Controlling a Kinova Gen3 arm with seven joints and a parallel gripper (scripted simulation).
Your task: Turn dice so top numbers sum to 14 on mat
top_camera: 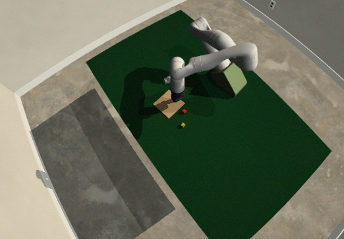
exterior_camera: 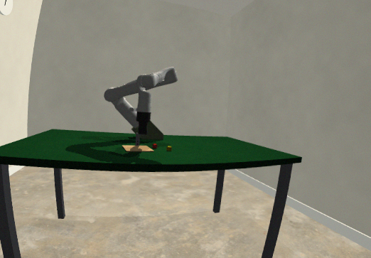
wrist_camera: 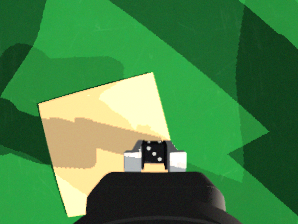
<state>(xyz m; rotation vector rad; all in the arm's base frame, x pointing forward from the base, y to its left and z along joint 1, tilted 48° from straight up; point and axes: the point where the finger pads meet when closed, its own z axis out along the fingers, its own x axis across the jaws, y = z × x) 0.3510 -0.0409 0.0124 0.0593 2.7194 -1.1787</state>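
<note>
My hand is 1 cm above the black die. Also, from my hand: yellow die: 7 cm ahead, 16 cm to the left, 2 cm below; tan mat: 5 cm ahead, 1 cm to the right, 3 cm below; red die: 1 cm ahead, 9 cm to the left, 2 cm below.
</note>
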